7 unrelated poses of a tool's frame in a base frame.
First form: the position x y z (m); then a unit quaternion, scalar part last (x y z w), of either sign.
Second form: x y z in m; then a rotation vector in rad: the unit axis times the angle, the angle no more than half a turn. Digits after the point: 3 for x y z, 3 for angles.
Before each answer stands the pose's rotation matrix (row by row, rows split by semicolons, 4 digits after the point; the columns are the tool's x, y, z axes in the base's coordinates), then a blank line. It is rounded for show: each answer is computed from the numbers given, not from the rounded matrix.
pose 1, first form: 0.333 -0.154 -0.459 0.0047 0.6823 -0.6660 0.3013
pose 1, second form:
-0.8184 0.4078 0.4049; -0.3950 0.1127 -0.9118; -0.4175 -0.9061 0.0688

0.333 -0.154 -0.459 0.012 1.810 -1.767
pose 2, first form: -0.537 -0.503 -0.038 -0.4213 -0.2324 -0.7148 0.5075
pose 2, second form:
-0.1299 0.9213 0.3664; -0.5297 -0.3769 0.7599; 0.8382 -0.0954 0.5370

-0.537 -0.503 -0.038 -1.016 -0.560 -1.723
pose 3, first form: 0.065 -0.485 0.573 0.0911 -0.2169 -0.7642 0.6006
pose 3, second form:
-0.2620 0.8784 -0.3998; -0.9574 -0.1845 0.2221; 0.1213 0.4409 0.8893

0.065 -0.485 0.573 0.211 -0.503 -1.771
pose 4, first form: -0.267 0.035 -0.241 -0.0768 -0.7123 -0.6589 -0.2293
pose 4, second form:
-0.8830 -0.1928 0.4279; 0.4116 0.1199 0.9035; -0.2255 0.9739 -0.0265

-0.267 0.035 -0.241 0.211 1.960 1.813
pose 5, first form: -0.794 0.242 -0.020 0.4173 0.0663 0.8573 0.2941
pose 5, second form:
-0.4787 -0.4489 0.7545; 0.5596 -0.8182 -0.1318; 0.6765 0.3591 0.6429

-0.794 0.242 -0.020 1.111 0.177 2.282
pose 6, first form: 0.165 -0.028 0.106 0.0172 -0.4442 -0.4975 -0.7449
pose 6, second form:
0.1104 -0.7565 0.6447; 0.7259 0.5044 0.4676; -0.6789 0.4164 0.6048

0.165 -0.028 0.106 -0.038 0.973 1.089
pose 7, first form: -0.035 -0.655 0.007 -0.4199 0.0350 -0.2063 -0.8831
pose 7, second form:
0.9124 -0.3938 0.1114; 0.3350 0.5622 -0.7561; 0.2351 0.7272 0.6449

-0.035 -0.655 0.007 0.874 -0.073 0.429
